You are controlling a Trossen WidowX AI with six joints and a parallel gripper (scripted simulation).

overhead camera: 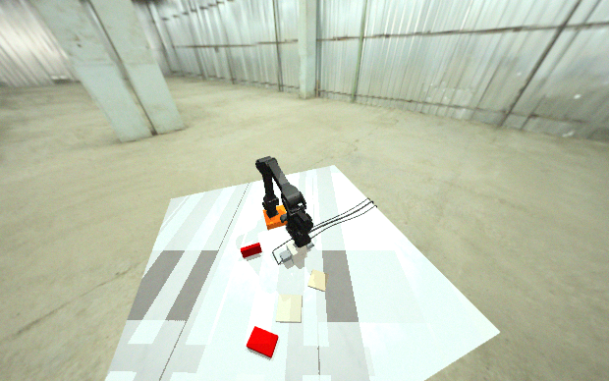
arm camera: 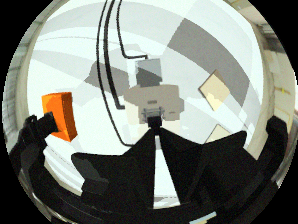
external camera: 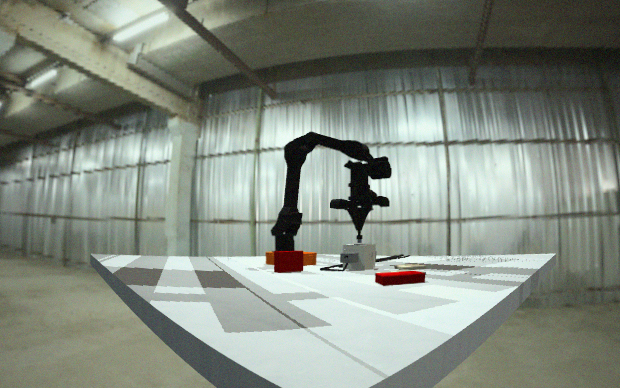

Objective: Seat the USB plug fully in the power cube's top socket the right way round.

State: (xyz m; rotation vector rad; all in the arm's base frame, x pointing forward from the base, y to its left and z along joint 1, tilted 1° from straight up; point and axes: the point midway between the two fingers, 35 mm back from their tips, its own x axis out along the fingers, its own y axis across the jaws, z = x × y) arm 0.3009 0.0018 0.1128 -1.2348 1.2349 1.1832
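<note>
Right now the USB plug is 2 cm below my gripper tip.
</note>
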